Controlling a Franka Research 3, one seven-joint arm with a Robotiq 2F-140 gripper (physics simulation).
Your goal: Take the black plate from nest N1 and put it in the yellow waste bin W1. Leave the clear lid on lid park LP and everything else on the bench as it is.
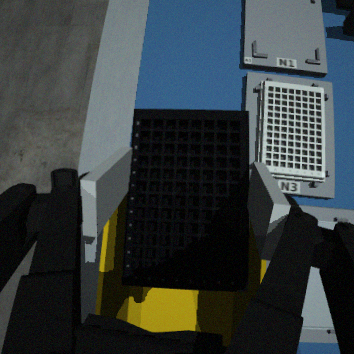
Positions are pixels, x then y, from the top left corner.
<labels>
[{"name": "gripper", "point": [189,174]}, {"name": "black plate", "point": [186,226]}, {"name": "pale flat panel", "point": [315,312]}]
</labels>
